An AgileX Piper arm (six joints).
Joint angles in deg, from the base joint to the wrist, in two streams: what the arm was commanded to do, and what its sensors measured. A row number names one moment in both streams.
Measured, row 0:
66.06 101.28 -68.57 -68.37 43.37 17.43
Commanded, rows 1 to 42:
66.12 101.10 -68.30 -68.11 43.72 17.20
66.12 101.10 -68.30 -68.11 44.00 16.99
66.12 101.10 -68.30 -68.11 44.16 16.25
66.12 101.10 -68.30 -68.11 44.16 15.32
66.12 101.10 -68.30 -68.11 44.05 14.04
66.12 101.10 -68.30 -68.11 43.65 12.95
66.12 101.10 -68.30 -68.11 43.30 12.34
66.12 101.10 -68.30 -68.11 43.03 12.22
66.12 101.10 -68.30 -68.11 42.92 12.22
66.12 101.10 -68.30 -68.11 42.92 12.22
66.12 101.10 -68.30 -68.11 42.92 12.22
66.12 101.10 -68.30 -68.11 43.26 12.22
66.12 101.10 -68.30 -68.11 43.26 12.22
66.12 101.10 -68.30 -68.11 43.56 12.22
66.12 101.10 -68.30 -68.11 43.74 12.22
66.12 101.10 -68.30 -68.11 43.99 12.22
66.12 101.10 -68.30 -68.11 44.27 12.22
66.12 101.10 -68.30 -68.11 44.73 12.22
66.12 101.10 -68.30 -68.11 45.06 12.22
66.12 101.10 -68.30 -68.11 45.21 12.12
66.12 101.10 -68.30 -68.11 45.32 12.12
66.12 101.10 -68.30 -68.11 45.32 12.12
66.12 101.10 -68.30 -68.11 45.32 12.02
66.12 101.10 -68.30 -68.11 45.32 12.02
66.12 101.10 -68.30 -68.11 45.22 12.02
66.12 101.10 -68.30 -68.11 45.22 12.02
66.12 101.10 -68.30 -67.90 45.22 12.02
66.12 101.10 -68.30 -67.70 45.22 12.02
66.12 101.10 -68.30 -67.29 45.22 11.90
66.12 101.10 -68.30 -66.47 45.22 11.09
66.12 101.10 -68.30 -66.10 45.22 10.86
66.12 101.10 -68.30 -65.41 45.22 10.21
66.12 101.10 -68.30 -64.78 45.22 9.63
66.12 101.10 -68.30 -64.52 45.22 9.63
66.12 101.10 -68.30 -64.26 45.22 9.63
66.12 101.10 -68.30 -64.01 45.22 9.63
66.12 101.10 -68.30 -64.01 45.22 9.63
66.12 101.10 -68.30 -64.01 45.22 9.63
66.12 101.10 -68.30 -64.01 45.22 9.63
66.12 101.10 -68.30 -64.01 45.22 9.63
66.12 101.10 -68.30 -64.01 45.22 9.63
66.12 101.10 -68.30 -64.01 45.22 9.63
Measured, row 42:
66.06 101.28 -68.57 -64.51 44.79 9.90
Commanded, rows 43 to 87:
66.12 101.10 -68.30 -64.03 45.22 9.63
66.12 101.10 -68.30 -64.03 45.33 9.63
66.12 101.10 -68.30 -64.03 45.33 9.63
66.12 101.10 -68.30 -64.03 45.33 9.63
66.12 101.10 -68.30 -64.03 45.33 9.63
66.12 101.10 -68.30 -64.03 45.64 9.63
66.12 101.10 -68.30 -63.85 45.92 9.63
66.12 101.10 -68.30 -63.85 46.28 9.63
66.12 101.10 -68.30 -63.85 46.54 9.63
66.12 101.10 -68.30 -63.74 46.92 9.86
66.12 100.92 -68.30 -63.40 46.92 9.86
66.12 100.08 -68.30 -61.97 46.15 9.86
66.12 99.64 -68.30 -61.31 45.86 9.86
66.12 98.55 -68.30 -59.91 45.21 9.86
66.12 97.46 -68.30 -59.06 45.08 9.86
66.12 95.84 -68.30 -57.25 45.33 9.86
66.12 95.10 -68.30 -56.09 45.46 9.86
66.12 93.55 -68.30 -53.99 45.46 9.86
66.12 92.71 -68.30 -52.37 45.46 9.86
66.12 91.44 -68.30 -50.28 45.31 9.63
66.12 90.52 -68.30 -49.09 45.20 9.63
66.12 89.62 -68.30 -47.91 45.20 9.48
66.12 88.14 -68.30 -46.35 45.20 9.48
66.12 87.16 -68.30 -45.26 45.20 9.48
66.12 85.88 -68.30 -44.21 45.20 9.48
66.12 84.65 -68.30 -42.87 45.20 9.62
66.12 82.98 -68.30 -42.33 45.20 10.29
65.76 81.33 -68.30 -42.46 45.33 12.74
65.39 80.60 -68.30 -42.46 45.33 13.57
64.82 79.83 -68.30 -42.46 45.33 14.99
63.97 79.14 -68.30 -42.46 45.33 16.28
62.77 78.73 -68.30 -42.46 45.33 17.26
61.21 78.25 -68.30 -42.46 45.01 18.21
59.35 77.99 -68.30 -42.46 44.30 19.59
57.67 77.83 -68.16 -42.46 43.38 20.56
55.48 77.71 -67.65 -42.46 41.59 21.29
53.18 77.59 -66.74 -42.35 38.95 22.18
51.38 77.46 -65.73 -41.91 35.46 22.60
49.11 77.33 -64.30 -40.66 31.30 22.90
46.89 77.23 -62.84 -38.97 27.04 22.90
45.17 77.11 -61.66 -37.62 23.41 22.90
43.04 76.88 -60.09 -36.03 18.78 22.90
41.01 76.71 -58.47 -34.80 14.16 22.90
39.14 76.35 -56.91 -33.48 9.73 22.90
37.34 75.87 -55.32 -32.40 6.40 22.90
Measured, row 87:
43.25 77.45 -60.06 -36.80 21.31 22.33
